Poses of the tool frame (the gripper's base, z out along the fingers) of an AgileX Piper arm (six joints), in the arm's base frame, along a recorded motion.
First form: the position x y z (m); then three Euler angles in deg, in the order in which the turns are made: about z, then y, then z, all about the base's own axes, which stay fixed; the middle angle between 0 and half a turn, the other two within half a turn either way.
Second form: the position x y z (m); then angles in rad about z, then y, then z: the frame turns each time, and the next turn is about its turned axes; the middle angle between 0 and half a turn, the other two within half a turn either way. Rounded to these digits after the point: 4 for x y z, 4 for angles.
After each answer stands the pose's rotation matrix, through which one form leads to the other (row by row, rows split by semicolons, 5 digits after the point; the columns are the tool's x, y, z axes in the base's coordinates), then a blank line. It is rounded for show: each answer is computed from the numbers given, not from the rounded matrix.
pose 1, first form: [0.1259 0.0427 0.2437 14.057 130.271 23.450]
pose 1, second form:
[0.1259 0.0427 0.2437 0.4093 2.2737 0.2453]
-0.67191 -0.24200 0.69998; -0.02671 0.95241 0.30363; -0.74015 0.18532 -0.64640

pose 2, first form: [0.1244 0.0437 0.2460 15.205 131.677 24.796]
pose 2, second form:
[0.1244 0.0437 0.2460 0.4328 2.2982 0.2654]
-0.69249 -0.24639 0.67805; -0.03101 0.94917 0.31324; -0.72076 0.19589 -0.66493

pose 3, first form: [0.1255 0.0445 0.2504 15.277 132.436 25.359]
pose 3, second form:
[0.1255 0.0445 0.2504 0.4426 2.3114 0.2666]
-0.70105 -0.25249 0.66692; -0.04069 0.94786 0.31609; -0.71195 0.19446 -0.67477

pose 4, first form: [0.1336 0.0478 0.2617 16.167 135.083 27.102]
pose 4, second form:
[0.1336 0.0478 0.2617 0.4730 2.3576 0.2822]
-0.73230 -0.26204 0.62855; -0.06198 0.94482 0.32167; -0.67816 0.19660 -0.70813

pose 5, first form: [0.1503 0.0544 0.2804 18.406 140.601 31.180]
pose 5, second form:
[0.1503 0.0544 0.2804 0.5442 2.4540 0.3212]
-0.79077 -0.28250 0.54303; -0.10947 0.93810 0.32861; -0.60225 0.20041 -0.77274

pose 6, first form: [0.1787 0.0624 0.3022 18.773 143.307 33.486]
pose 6, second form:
[0.1787 0.0624 0.3022 0.5844 2.5012 0.3277]
-0.81074 -0.30716 0.49835; -0.15047 0.93203 0.32968; -0.56574 0.19230 -0.80185

